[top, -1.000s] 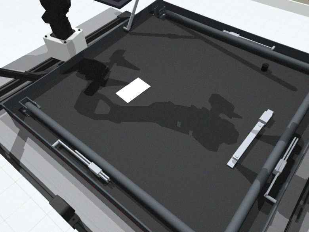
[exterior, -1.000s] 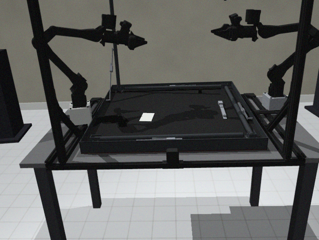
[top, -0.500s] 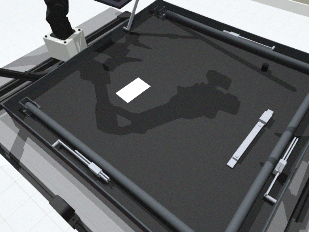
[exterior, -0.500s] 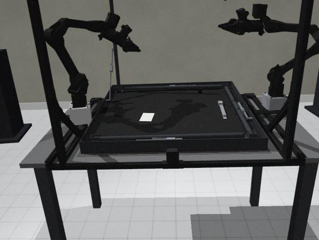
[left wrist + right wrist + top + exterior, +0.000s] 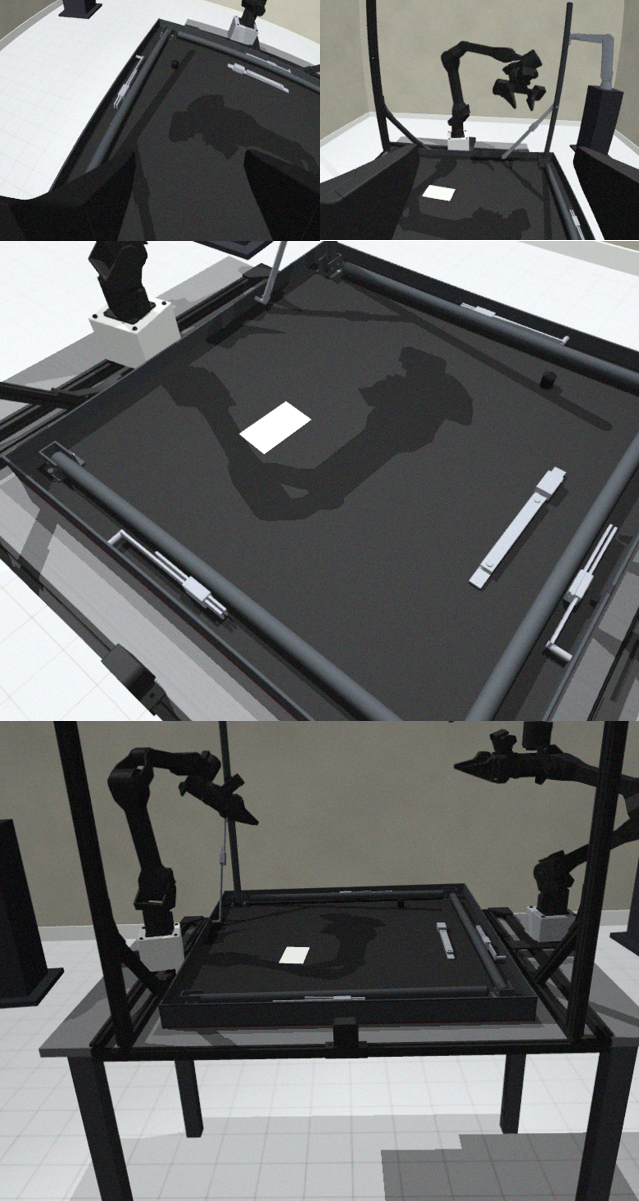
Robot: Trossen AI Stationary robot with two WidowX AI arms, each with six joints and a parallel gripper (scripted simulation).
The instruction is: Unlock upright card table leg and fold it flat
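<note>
My left hand is 8 cm short of the lock sleeve, 8 cm to the right of it and 13 cm above it. The rest, counted from my left hand: small black knob: 2 cm ahead, 43 cm to the right, 28 cm below; white label: 28 cm behind, 10 cm to the right, 30 cm below; card table: 22 cm behind, 24 cm to the right, 31 cm below.
</note>
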